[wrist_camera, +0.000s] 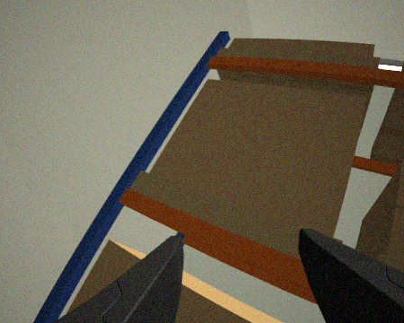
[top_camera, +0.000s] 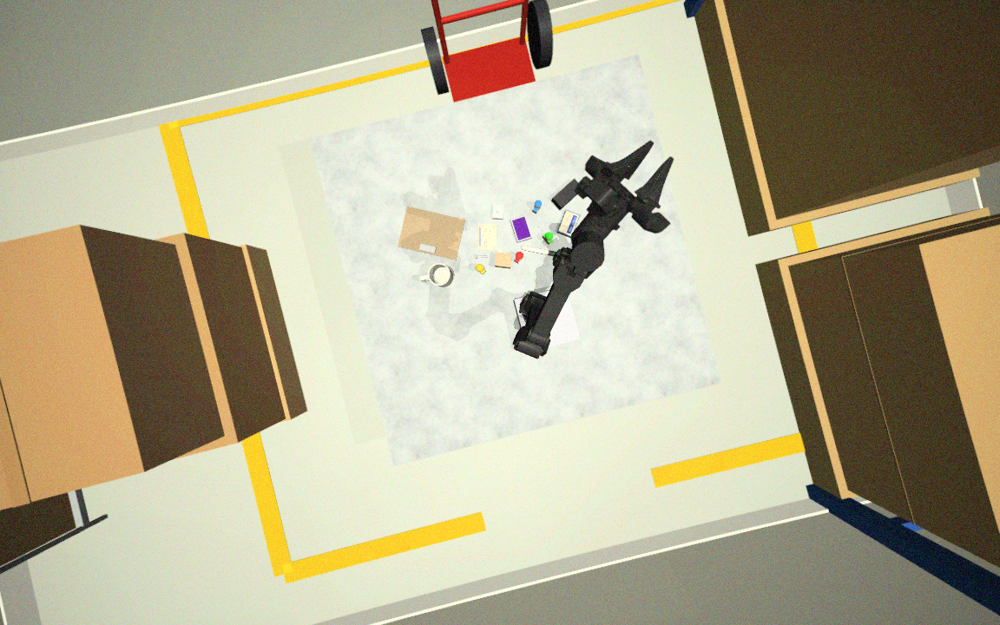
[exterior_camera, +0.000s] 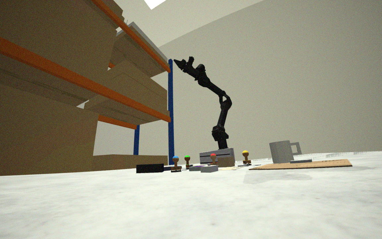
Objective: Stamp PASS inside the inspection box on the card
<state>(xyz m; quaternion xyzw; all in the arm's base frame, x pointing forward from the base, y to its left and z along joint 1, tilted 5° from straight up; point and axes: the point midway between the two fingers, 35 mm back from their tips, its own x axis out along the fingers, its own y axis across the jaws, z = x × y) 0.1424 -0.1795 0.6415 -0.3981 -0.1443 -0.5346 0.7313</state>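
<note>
The green-knobbed stamp is 72 cm below my gripper tip, 8 cm to the left of it and 4 cm ahead of it. Round my gripper tip: blue-knobbed stamp 72 cm below, 17 cm ahead, 7 cm to the left; blue-and-white tin 72 cm below, 7 cm ahead, 2 cm to the right; marker 73 cm below, 11 cm to the left.
</note>
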